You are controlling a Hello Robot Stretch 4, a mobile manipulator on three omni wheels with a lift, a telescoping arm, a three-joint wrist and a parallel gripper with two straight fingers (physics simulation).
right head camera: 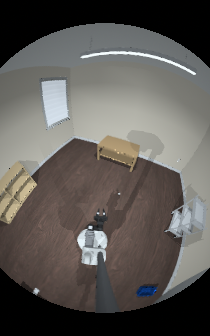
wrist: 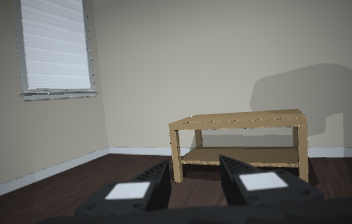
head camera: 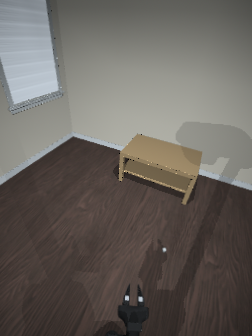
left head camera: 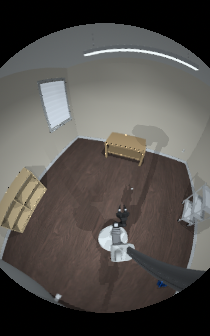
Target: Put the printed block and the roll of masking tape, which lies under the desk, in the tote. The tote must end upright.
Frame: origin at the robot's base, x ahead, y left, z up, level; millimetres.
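Where they show: gripper, fingertip midpoint: (right head camera: pixel 100 207) (wrist: pixel 194 172) (head camera: pixel 133 284) (left head camera: pixel 121 204).
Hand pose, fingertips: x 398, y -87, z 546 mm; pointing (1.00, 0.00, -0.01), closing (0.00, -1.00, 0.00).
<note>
After its pixels a point has its place.
A small pale object (head camera: pixel 164 249) @[x 868, y -412, z 7 mm] (left head camera: pixel 132 189) @[x 863, y -410, z -1 mm] (right head camera: pixel 119 193) @[x 861, y -426, z 4 mm] lies on the floor ahead of the gripper, slightly to the right. It may be the printed block, but it is too small to tell. The blue tote (left head camera: pixel 161 283) (right head camera: pixel 146 290) is on the floor at the lower right of the side head views. It looks upright in the right head view and is partly hidden in the left one. I cannot make out the masking tape. My gripper (head camera: pixel 133 288) @[x 398, y -87, z 546 mm] (left head camera: pixel 122 207) @[x 398, y -87, z 546 mm] (right head camera: pixel 101 211) @[x 398, y -87, z 546 mm] (wrist: pixel 194 172) @[x 398, y -87, z 546 mm] is open, with nothing between its fingers.
A low wooden table (head camera: pixel 165 151) @[x 1893, y -460, z 421 mm] (left head camera: pixel 126 139) @[x 1892, y -427, z 422 mm] (right head camera: pixel 118 144) @[x 1857, y -394, z 422 mm] (wrist: pixel 240 118) @[x 1700, y -412, z 422 mm] with a lower shelf stands by the far wall. A wooden cubby shelf is at the left. A white wheeled cart stands at the right. A small white part, unclear, shows at the lower left (left head camera: pixel 58 296) (right head camera: pixel 36 291).
</note>
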